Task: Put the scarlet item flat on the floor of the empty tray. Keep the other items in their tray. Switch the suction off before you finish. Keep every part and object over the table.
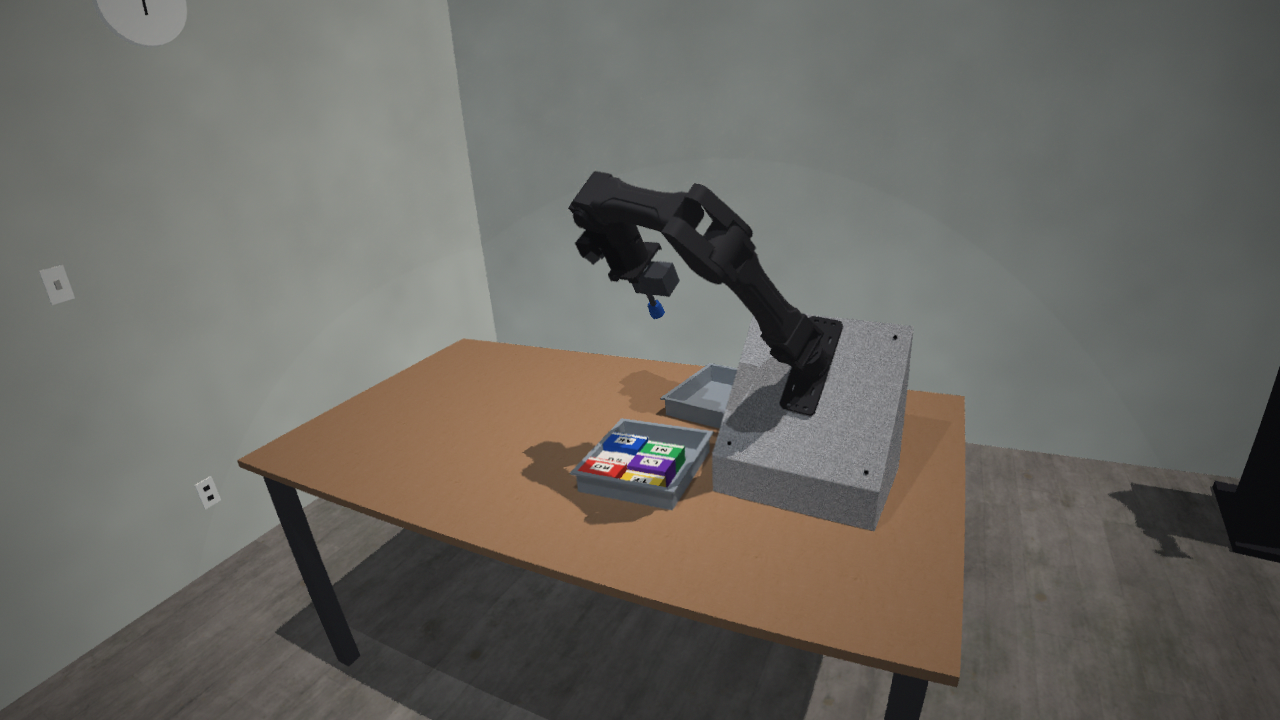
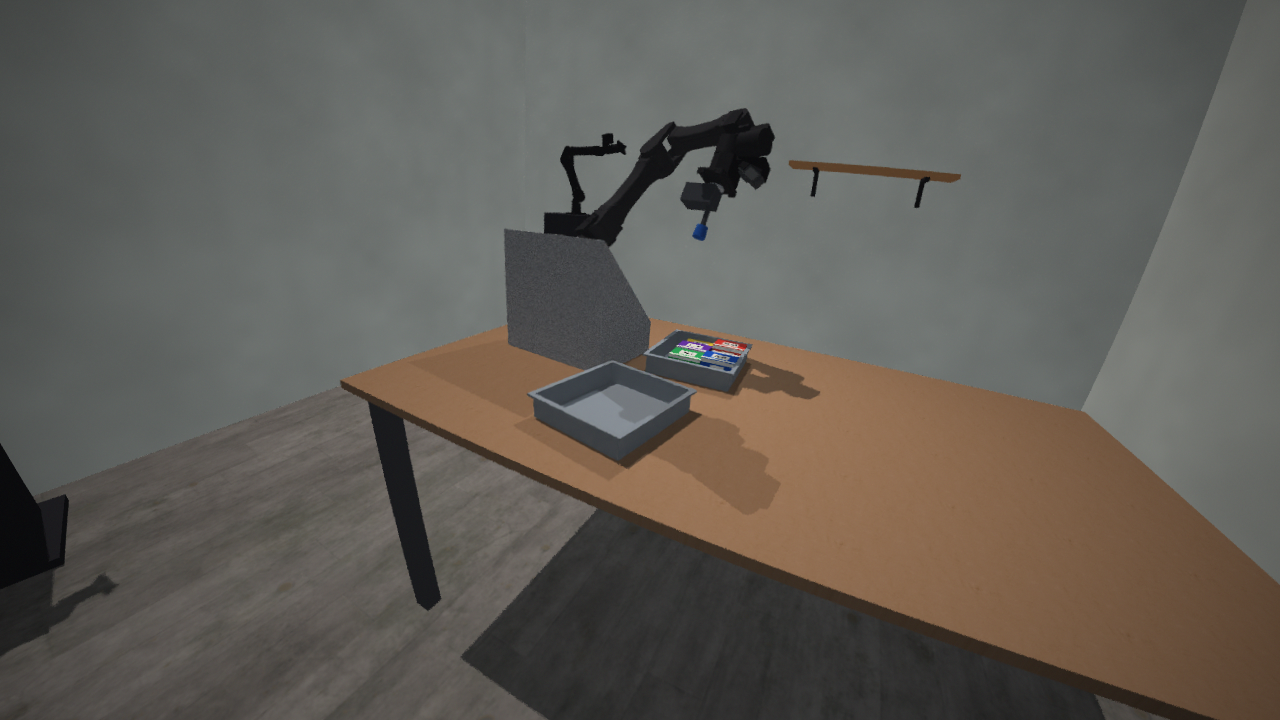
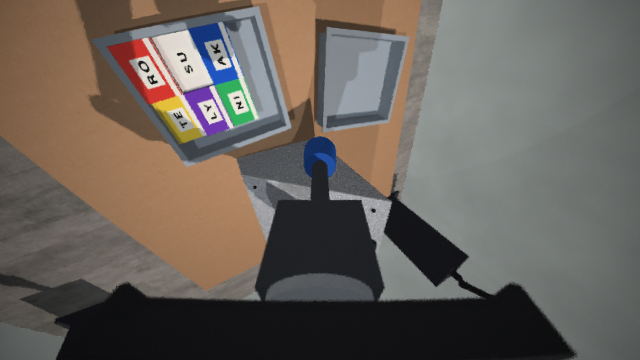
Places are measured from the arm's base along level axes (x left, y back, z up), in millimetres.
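Pixels of known places: hand, tool point: (image 1: 657, 313) (image 2: 698, 237) (image 3: 319, 151); arm's base, link origin: (image 1: 812, 365) (image 2: 574, 264).
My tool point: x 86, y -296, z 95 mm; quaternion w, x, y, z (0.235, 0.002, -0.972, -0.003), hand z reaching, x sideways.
Ahead of a thing's pixels: the offset from my tool point to its top centre. "spot": to the spot under its first point. Level surfaces: height alone.
The scarlet box marked RO {dz -284, dx +166, dy -50 mm} (image 1: 590, 466) (image 2: 733, 343) (image 3: 161, 94) lies in a corner of the filled grey tray {dz -284, dx +73, dy -7 mm} (image 1: 622, 487) (image 2: 689, 368) (image 3: 262, 75). With it lie boxes in blue {dz -284, dx +54, dy -71 mm} (image 3: 202, 36), white {dz -300, dx +110, dy -61 mm} (image 3: 170, 42), green {dz -293, dx +39, dy +12 mm} (image 3: 226, 89), purple {dz -289, dx +95, dy +23 mm} (image 3: 197, 95) and yellow {spot: dz -299, dx +170, dy +3 mm} (image 3: 162, 105). The white box touches the scarlet one. The empty grey tray {dz -284, dx -280, dy -2 mm} (image 1: 687, 409) (image 2: 572, 428) (image 3: 372, 75) stands apart from it. My gripper, a blue suction cup (image 1: 656, 309) (image 2: 699, 232) (image 3: 320, 157), hangs high above the trays, holding nothing, and touches no box.
A speckled grey base block (image 1: 805, 447) (image 2: 572, 295) (image 3: 300, 170) carries the arm, close beside both trays on the brown table {dz -334 mm} (image 1: 429, 429) (image 2: 895, 465) (image 3: 200, 225). The empty tray is near a table edge. A wall shelf (image 2: 872, 170) is in the background.
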